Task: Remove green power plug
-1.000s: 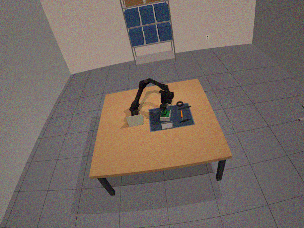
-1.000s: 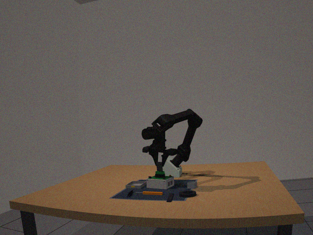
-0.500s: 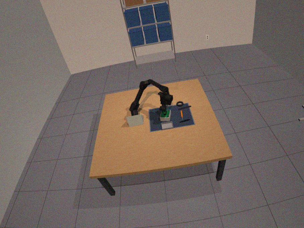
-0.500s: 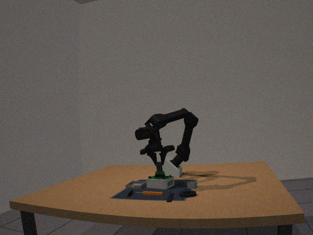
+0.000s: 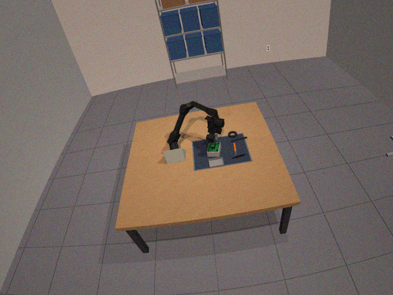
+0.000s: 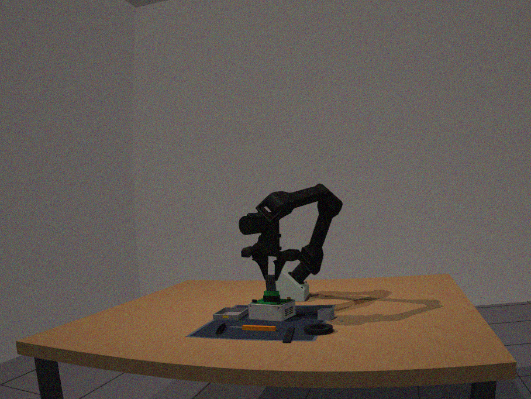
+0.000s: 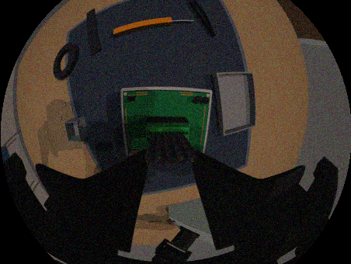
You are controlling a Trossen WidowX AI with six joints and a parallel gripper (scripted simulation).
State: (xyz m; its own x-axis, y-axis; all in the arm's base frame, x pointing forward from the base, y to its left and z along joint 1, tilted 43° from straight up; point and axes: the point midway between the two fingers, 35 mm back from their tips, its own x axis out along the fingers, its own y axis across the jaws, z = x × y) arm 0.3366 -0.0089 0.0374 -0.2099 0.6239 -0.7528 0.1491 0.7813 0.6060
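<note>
Now: the green power plug 4 cm below my gripper tip. Round my gripper tip: dark blue mat: 5 cm ahead, 12 cm below; then grey tray: 1 cm ahead, 14 cm to the right, 12 cm below; then orange screwdriver: 17 cm ahead, 2 cm to the left, 12 cm below.
</note>
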